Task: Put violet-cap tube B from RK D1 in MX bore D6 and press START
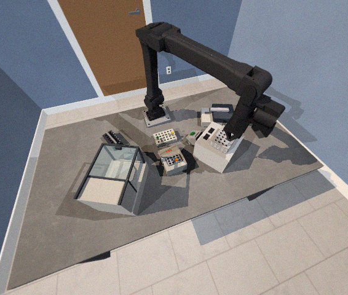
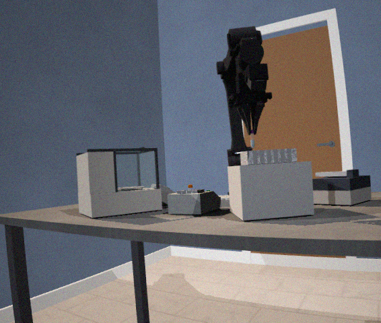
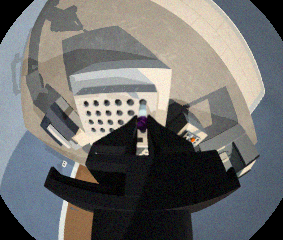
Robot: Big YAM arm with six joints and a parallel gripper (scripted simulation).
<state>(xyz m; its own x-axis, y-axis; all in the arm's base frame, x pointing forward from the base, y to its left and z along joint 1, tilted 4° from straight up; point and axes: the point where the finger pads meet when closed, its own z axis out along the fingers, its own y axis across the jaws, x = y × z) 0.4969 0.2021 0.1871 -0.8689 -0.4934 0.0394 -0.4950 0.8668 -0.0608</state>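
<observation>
My gripper is now 20 mm above the tube B. Round my hand: green start key: 200 mm behind, 60 mm to the right, 150 mm below; shaking block: 40 mm behind, 30 mm to the left, 70 mm below; dry block DB: 110 mm behind, 230 mm to the right, 190 mm below.
</observation>
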